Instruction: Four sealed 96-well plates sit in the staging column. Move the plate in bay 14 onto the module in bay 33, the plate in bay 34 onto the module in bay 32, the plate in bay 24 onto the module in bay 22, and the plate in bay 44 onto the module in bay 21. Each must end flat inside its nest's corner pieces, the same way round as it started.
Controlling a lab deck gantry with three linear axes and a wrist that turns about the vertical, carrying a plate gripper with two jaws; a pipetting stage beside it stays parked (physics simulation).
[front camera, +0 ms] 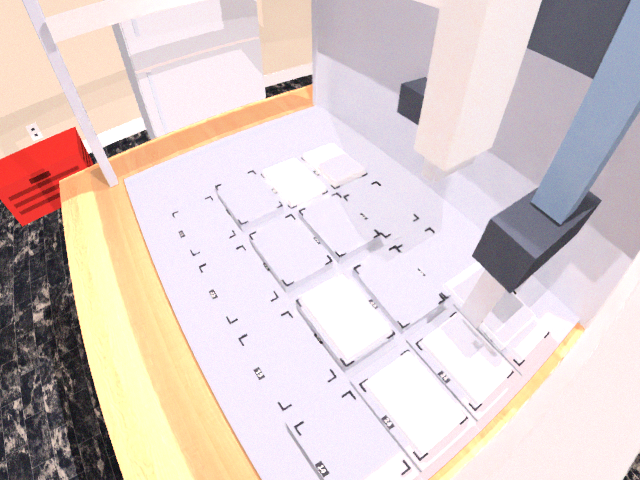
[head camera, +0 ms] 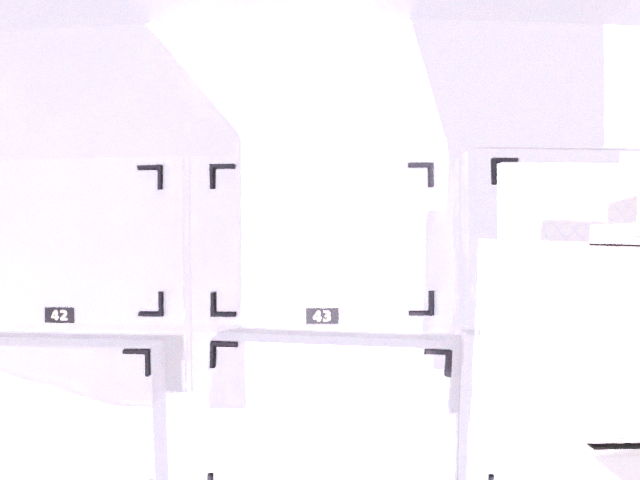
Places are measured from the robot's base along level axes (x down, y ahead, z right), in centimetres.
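Pixels of known places: gripper, fingertip midpoint: (front camera: 489, 302) (head camera: 624, 342); robot's base, link origin: (front camera: 173, 214).
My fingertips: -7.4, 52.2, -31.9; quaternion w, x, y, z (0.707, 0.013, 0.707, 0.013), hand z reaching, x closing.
Note:
Ahead of a thing's pixels: the offset from my fingertips to its middle, as dx, dy, dz. "pt": to the spot under its first point.
My gripper (front camera: 498, 304) (head camera: 615, 344) is shut on a white plate {+0.0, +0.0, +0.0} (front camera: 521, 316) (head camera: 537, 341), level and raised above the bay 34 and 44 area. It partly covers bay 44, where a strip of wells {pt +4.6, +0.3, -4.9} (head camera: 566, 230) shows a plate. Bay 34 {pt +6.0, +3.3, +10.9} (front camera: 443, 376) shows its corner pieces below. The plate in bay 24 {pt +4.6, +3.8, +17.8} (front camera: 413, 405) is a bright white rectangle. Bay 14 {pt +6.0, +3.3, +32.3} (front camera: 321, 468) is cut off by the view edge. The module in bay 33 {pt +5.5, -11.8, +6.5} (front camera: 400, 289) (head camera: 330, 408) has a washed-out top; its plate's outline is hard to tell. Modules 32 {pt +5.6, -29.3, +6.8} (front camera: 336, 224), 22 (front camera: 292, 250) and 21 {+6.3, -45.8, +17.0} (front camera: 250, 198) show bare tops.
The parked pipetting stage (front camera: 454, 103) hangs over the back of the deck. White blocks {+6.7, -45.8, +6.2} (front camera: 294, 180) {+6.7, -45.8, -4.5} (front camera: 334, 164) stand at the far end. A bright block {+4.8, -13.0, +17.0} (front camera: 343, 316) stands in bay 23. Flat nests 42 {pt +7.4, -29.4, +0.2} (head camera: 59, 315) and 43 {pt +7.4, -13.0, +0.2} (head camera: 322, 316) lie behind the modules. A wooden edge (front camera: 93, 310) borders the deck.

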